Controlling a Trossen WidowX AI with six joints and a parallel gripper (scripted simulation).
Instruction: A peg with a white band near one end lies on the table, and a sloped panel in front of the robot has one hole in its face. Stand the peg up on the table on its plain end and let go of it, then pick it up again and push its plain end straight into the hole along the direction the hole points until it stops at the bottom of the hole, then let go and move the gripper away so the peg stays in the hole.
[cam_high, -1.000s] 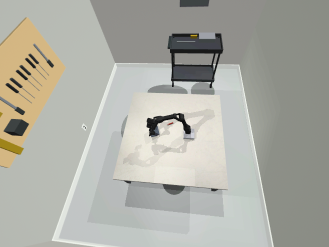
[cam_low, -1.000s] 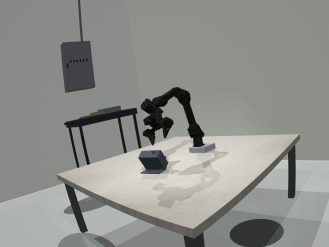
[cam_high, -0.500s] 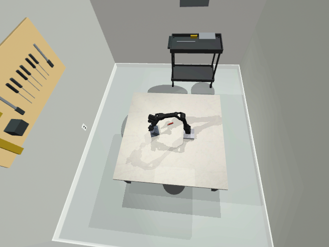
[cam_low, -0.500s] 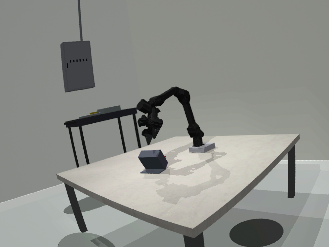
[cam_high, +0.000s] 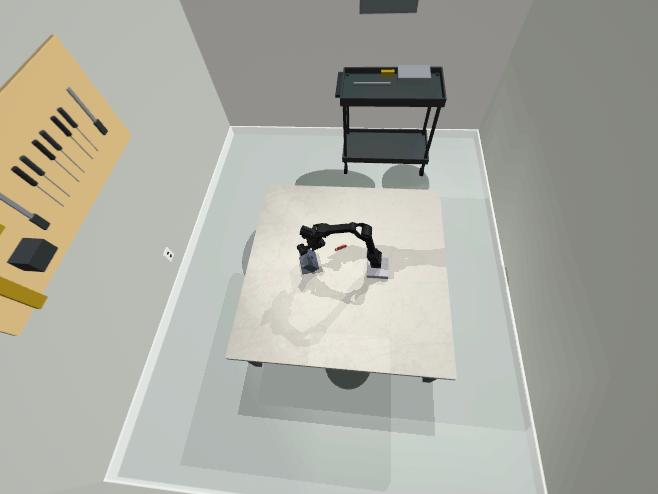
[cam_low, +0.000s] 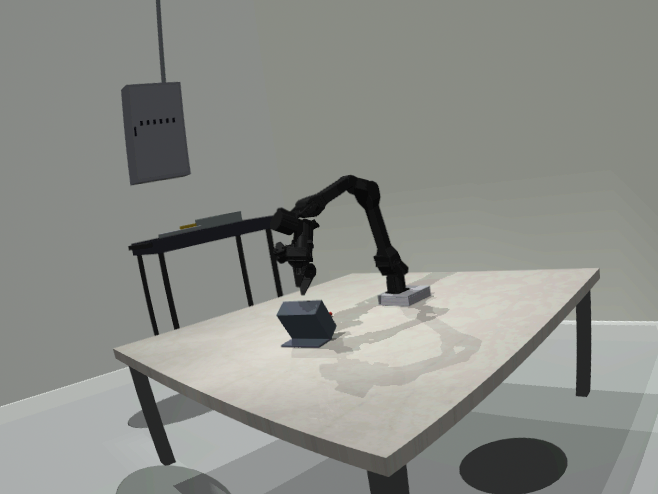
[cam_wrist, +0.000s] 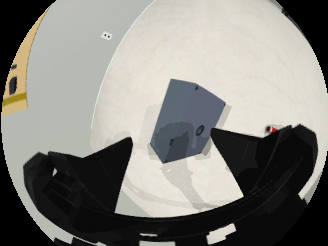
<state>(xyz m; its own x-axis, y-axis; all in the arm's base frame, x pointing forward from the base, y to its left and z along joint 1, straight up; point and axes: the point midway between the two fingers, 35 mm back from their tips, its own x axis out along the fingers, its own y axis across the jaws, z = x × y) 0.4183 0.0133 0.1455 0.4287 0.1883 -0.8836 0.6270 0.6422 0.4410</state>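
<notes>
The red peg is 180 mm behind my gripper tip, 140 mm below it and 130 mm to the right of it. From my gripper tip the other things lie so: sloped panel: 90 mm below.
</notes>
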